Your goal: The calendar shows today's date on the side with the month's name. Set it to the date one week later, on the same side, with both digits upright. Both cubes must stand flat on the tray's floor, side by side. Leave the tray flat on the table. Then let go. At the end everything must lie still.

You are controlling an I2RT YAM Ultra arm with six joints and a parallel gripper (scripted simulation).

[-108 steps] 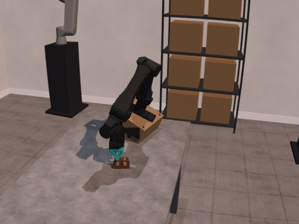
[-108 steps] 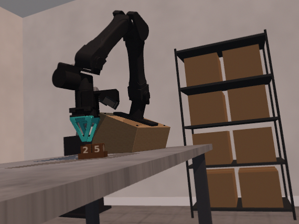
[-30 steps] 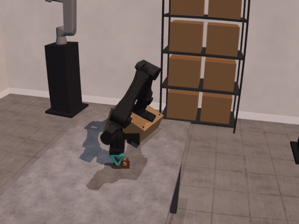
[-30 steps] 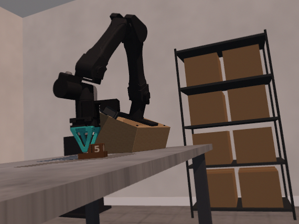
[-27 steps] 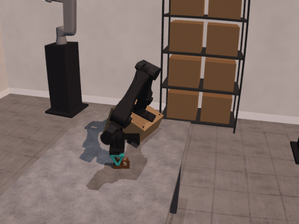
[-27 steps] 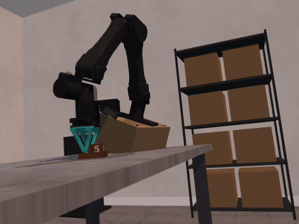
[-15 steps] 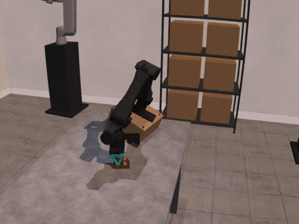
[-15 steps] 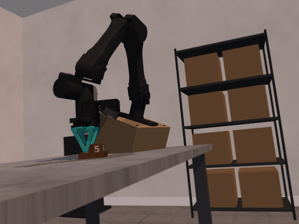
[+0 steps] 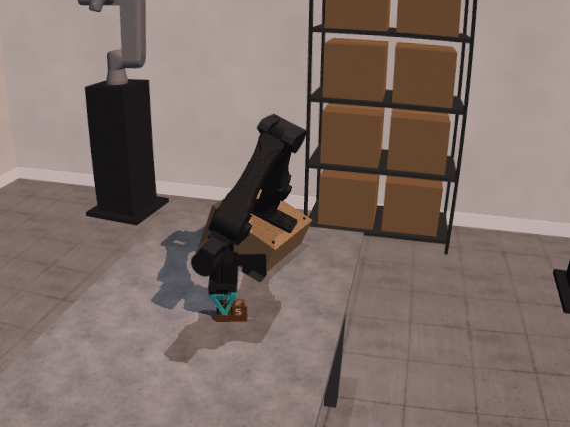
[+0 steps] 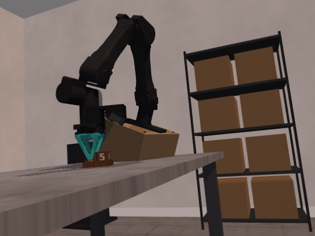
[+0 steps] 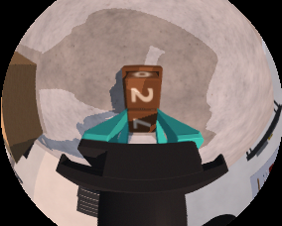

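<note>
The brown calendar tray lies 2 cm to the left of my hand, 2 cm below it and 1 cm behind it. From my hand the other things lie so: brown cube right at my hand.
</note>
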